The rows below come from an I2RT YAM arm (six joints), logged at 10 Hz.
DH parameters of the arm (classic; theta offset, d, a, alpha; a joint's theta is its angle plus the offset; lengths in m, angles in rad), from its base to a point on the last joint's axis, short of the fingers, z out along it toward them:
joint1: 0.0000 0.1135 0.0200 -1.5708
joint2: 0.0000 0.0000 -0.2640 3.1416
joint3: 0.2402 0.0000 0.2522 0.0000
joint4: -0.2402 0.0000 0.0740 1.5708
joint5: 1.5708 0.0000 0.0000 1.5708
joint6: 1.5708 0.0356 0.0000 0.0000
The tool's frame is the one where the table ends.
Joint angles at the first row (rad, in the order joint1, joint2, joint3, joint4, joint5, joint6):
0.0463, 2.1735, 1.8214, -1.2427, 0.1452, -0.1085
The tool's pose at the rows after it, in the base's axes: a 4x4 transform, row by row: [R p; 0 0 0 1], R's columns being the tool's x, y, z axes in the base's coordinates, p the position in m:
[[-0.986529, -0.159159, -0.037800, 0.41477], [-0.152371, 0.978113, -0.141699, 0.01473], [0.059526, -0.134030, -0.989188, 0.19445], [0, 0, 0, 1]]
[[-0.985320, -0.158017, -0.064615, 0.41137], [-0.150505, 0.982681, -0.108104, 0.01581], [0.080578, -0.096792, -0.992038, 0.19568], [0, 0, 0, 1]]
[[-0.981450, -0.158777, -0.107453, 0.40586], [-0.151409, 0.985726, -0.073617, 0.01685], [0.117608, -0.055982, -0.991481, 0.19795], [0, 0, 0, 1]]
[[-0.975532, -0.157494, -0.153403, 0.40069], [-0.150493, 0.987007, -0.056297, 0.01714], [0.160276, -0.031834, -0.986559, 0.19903], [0, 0, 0, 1]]
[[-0.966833, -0.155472, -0.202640, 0.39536], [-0.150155, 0.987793, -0.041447, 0.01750], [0.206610, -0.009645, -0.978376, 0.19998], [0, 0, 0, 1]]
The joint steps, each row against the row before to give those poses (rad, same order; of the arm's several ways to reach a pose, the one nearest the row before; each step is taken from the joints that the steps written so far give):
0.0012, -0.0019, 0.0000, -0.0229, -0.0050, 0.0019
0.0000, -0.0031, 0.0000, -0.0282, -0.0351, 0.0023
0.0000, -0.0050, -0.0001, -0.0461, -0.0366, -0.0008
-0.0004, -0.0011, 0.0001, -0.0466, -0.0195, 0.0004
0.0000, 0.0000, 0.0000, -0.0492, -0.0171, 0.0000

